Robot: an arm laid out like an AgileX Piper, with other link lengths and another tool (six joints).
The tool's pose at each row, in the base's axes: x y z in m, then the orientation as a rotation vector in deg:
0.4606 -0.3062 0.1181 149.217 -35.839 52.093
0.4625 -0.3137 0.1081 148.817 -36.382 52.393
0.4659 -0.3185 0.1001 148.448 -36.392 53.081
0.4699 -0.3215 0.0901 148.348 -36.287 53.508
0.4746 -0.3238 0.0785 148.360 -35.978 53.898
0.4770 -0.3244 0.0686 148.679 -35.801 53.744
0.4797 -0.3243 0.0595 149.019 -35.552 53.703
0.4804 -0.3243 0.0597 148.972 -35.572 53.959
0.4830 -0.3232 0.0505 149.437 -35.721 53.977
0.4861 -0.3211 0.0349 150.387 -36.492 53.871
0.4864 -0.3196 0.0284 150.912 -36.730 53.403
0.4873 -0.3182 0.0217 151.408 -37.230 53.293
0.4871 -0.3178 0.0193 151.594 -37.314 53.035
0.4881 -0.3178 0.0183 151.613 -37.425 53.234
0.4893 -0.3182 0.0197 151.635 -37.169 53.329
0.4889 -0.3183 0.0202 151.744 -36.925 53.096
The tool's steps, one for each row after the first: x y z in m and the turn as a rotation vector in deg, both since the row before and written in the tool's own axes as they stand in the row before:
-0.0029 0.0040 0.0116 -0.241 0.250 0.396
-0.0014 0.0012 0.0098 -0.028 0.541 0.107
-0.0029 -0.0009 0.0108 0.100 0.300 0.004
-0.0037 -0.0020 0.0120 0.190 0.264 -0.133
-0.0047 -0.0021 0.0088 0.217 -0.191 -0.118
-0.0042 -0.0027 0.0081 0.287 -0.125 -0.142
0.0006 -0.0003 0.0002 0.067 0.161 0.061
-0.0046 -0.0035 0.0077 0.400 -0.202 0.164
-0.0088 -0.0053 0.0123 0.736 -0.560 0.630
-0.0045 -0.0022 0.0044 0.243 -0.512 0.138
-0.0042 -0.0024 0.0050 0.362 -0.334 0.384
-0.0018 -0.0005 0.0016 0.048 -0.233 0.032
0.0001 -0.0006 0.0013 0.097 0.089 0.116
0.0019 -0.0001 -0.0003 0.067 0.079 -0.158
0.0001 0.0003 -0.0006 0.003 -0.142 -0.200

